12 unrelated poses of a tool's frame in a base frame.
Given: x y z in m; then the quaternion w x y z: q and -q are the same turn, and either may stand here.
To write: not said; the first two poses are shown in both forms.
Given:
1: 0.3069 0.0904 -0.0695 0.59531 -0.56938 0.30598 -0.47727
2: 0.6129 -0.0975 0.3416 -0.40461 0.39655 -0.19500 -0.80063
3: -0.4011 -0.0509 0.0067 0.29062 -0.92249 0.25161 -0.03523
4: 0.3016 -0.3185 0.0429 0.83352 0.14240 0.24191 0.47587
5: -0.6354 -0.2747 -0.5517 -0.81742 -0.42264 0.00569 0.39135
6: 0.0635 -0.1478 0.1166 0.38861 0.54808 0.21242 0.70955
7: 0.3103 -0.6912 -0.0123 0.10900 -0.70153 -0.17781 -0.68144
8: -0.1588 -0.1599 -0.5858 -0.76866 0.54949 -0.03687 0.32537
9: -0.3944 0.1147 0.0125 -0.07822 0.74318 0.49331 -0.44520
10: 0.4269 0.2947 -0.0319 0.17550 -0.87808 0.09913 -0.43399
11: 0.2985 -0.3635 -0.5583 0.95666 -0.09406 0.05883 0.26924
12: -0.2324 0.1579 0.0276 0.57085 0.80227 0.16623 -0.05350
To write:
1: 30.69 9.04 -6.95 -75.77 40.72 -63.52
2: 61.29 -9.75 34.16 -57.35 28.20 115.80
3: -40.11 -5.09 0.67 -140.96 38.45 -5.38
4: 30.16 -31.85 4.29 17.29 29.37 57.77
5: -63.54 -27.47 -55.17 51.61 -0.69 -47.79
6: 6.35 -14.78 11.66 79.86 30.95 103.39
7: 31.03 -69.12 -1.23 -118.20 -29.96 -114.81
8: -15.88 -15.99 -58.58 -68.32 4.58 -40.46
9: -39.44 11.47 1.25 -127.50 -84.63 76.38
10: 42.69 29.47 -3.19 -142.52 16.09 -70.44
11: 29.85 -36.35 -55.83 -10.94 6.84 31.31
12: -23.24 15.79 2.76 107.86 22.35 -7.19
